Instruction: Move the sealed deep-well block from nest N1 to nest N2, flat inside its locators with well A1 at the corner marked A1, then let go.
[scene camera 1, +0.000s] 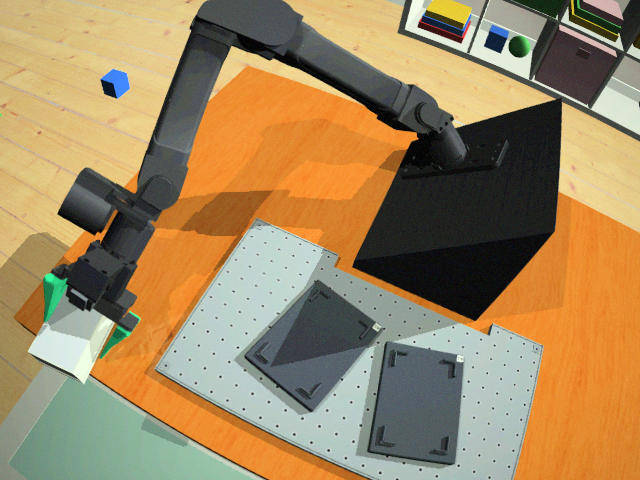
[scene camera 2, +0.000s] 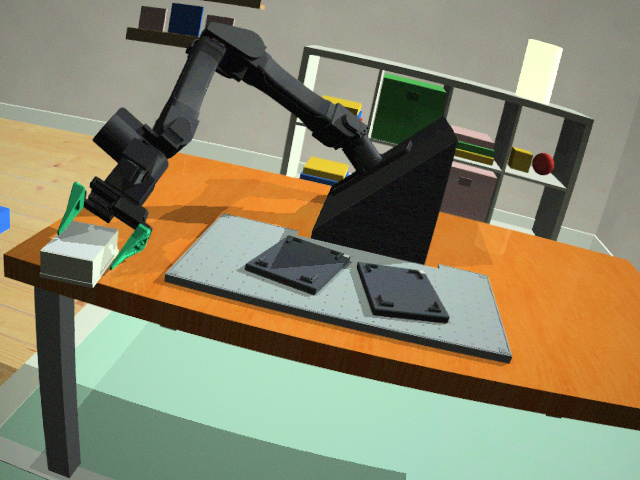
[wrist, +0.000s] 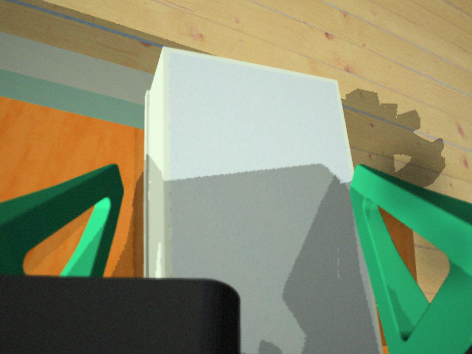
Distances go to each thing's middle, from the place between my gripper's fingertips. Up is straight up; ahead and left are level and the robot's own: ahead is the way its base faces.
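Labels:
The white block (scene camera 1: 70, 341) sits 1 cm below my hand, and it is also 1 cm to the right of my hand and 1 cm behind it.

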